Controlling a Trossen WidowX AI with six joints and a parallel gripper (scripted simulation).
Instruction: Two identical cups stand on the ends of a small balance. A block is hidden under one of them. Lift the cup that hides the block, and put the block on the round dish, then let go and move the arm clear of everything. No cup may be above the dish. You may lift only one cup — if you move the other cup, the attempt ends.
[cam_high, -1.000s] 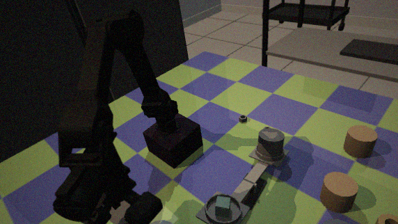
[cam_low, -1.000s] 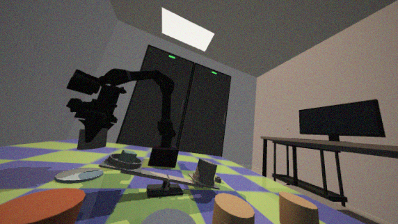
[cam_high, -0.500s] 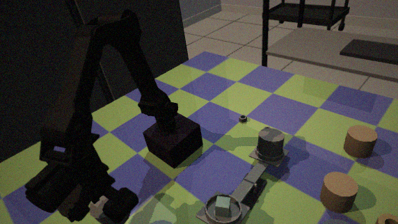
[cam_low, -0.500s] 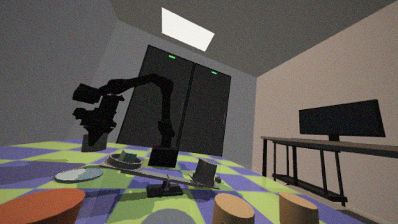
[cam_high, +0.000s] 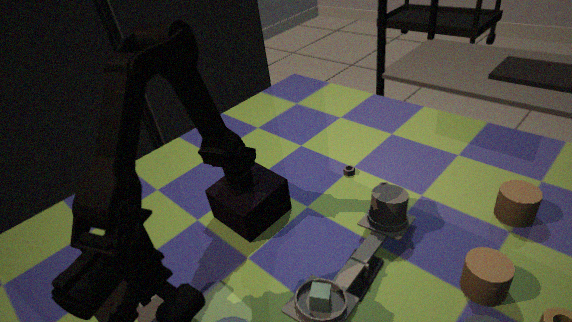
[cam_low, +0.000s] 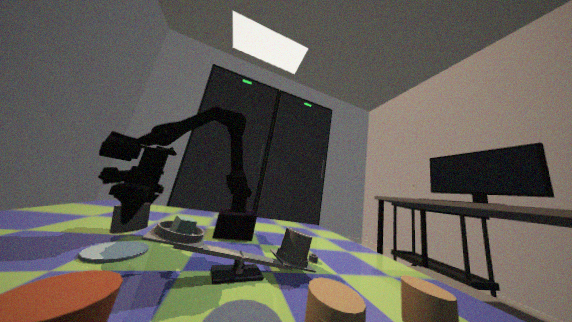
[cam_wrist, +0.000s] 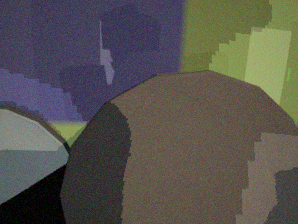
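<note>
My gripper tip is 9 cm short of the round dish, 6 cm to the right of it and 4 cm above it. The rest, counted from my gripper tip: orange-red cylinder: 34 cm ahead, 17 cm to the left; then cup: 1 cm ahead, 2 cm to the right, 1 cm above.
</note>
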